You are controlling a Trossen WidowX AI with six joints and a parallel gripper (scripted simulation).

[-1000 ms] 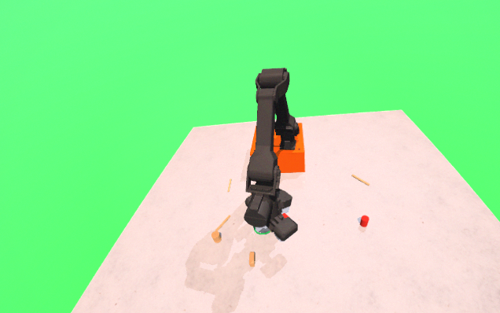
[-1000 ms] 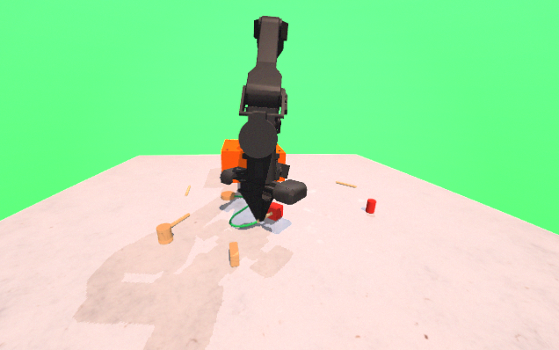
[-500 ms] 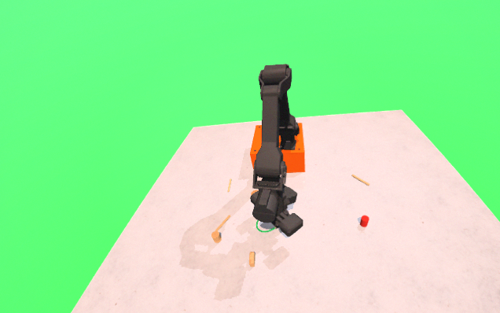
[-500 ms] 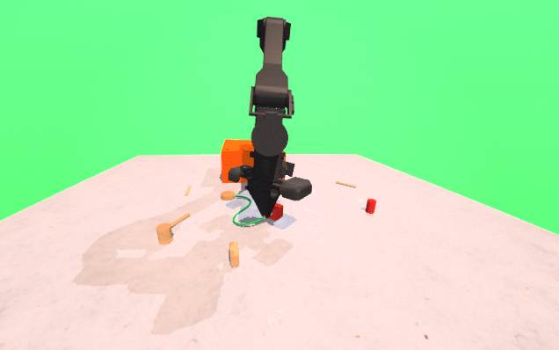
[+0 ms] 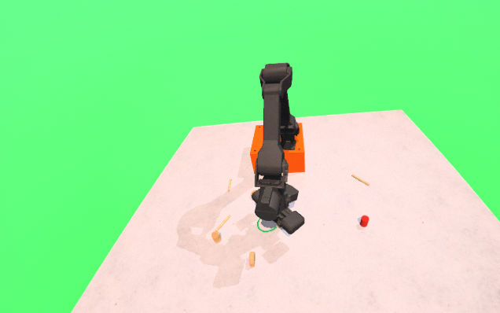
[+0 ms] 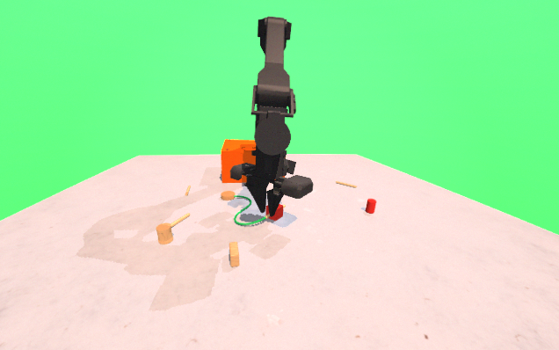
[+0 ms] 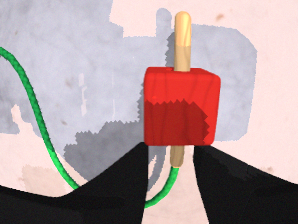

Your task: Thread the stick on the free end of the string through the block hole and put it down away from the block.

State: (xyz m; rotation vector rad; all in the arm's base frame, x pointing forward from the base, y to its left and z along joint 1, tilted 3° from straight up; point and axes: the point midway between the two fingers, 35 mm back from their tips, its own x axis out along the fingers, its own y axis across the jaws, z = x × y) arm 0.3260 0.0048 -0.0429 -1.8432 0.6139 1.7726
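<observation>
The red cube is 20 mm to the left of my gripper tip and 20 mm behind it. Also, from my gripper tip: thin wooden stick (10 mm to the left, 10 mm behind); then small wooden block (130 mm ahead, 60 mm to the right); then round wooden button (130 mm behind, 110 mm to the right, 10 mm below).
</observation>
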